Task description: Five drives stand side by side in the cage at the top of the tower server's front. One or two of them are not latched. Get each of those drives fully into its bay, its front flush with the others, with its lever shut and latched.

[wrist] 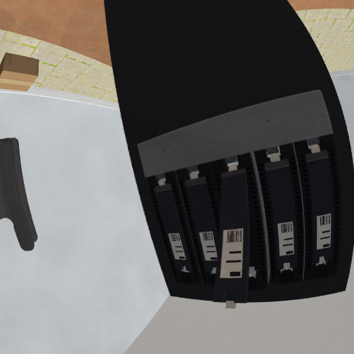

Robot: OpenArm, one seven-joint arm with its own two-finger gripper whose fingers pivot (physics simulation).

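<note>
The tower server [200, 60] is black, with the drive cage low in the wrist view under a grey strip. The middle drive's lever [234, 200] is swung out: its lower end, with a small light tab, stands off the front, and a pale catch [252, 272] is uncovered beside it. Whether that drive's body sits fully in is hard to tell. The two drives at left [168, 210] [201, 207] and the two at right [280, 200] [320, 192] look flush, levers shut. My gripper is open and empty; one finger [15, 195] shows at the left edge, well apart from the drives, the other finger is out of view.
The grey strip [235, 132] runs across above the drives. The server's dark side walls border the cage. A brown box [20, 67] stands at the upper left, beyond the pale surface [85, 200].
</note>
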